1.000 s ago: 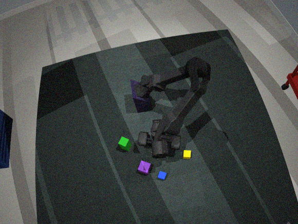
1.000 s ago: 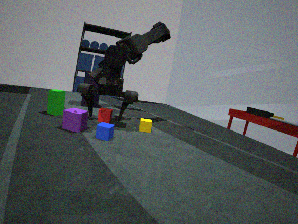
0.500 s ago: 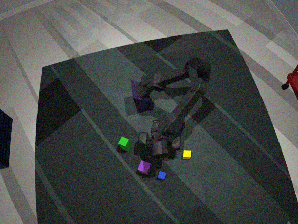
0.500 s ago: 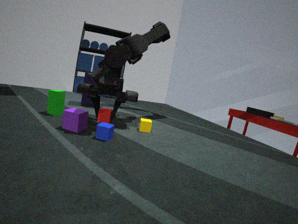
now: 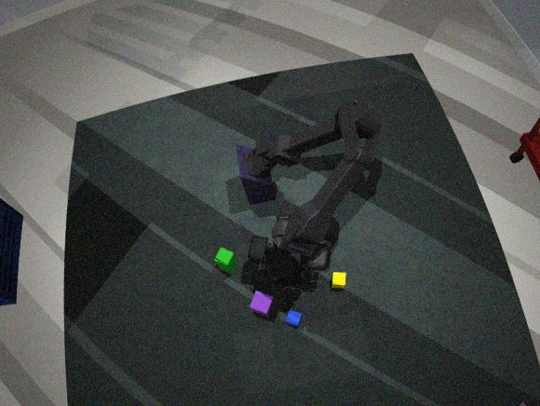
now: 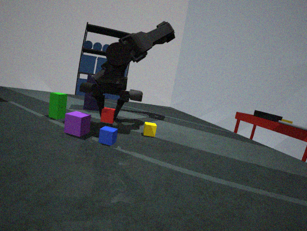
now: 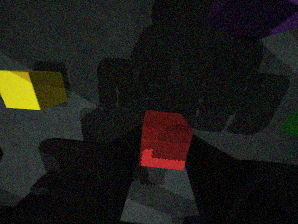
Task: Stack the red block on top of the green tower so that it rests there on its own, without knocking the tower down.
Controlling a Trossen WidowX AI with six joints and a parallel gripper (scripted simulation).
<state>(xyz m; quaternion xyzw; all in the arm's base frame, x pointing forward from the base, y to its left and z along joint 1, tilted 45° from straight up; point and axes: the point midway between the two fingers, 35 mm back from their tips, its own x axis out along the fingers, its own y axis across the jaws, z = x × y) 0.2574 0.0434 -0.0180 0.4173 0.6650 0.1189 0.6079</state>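
Right now the purple block is 9 cm ahead of my gripper tip, 10 cm to the right of it and 1 cm above it. The rest, counted from my gripper tip: yellow block 8 cm ahead, 11 cm to the left; then blue block 14 cm ahead, 3 cm to the right; then red block 1 cm above.
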